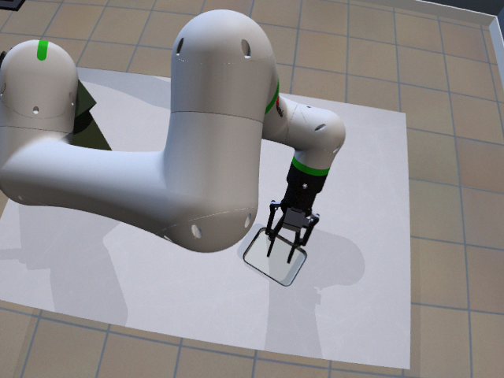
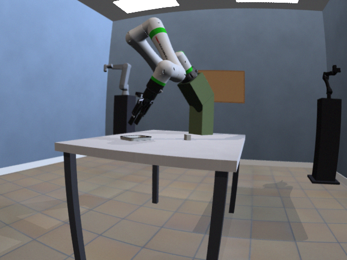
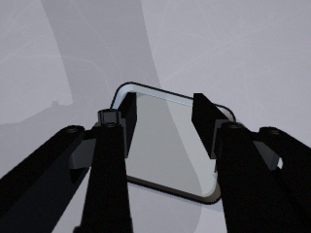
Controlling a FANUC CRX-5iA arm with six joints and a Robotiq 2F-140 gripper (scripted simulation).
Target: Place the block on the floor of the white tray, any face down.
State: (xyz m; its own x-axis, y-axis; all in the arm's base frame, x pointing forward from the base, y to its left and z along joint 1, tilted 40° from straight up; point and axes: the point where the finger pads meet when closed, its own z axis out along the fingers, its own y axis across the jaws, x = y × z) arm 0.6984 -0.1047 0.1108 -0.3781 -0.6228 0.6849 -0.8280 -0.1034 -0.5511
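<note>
The pale grey block is 270 mm to the left of my hand, 200 mm behind it and 100 mm below it. The rest, counted from my hand: white tray: 110 mm below, 10 mm behind.
</note>
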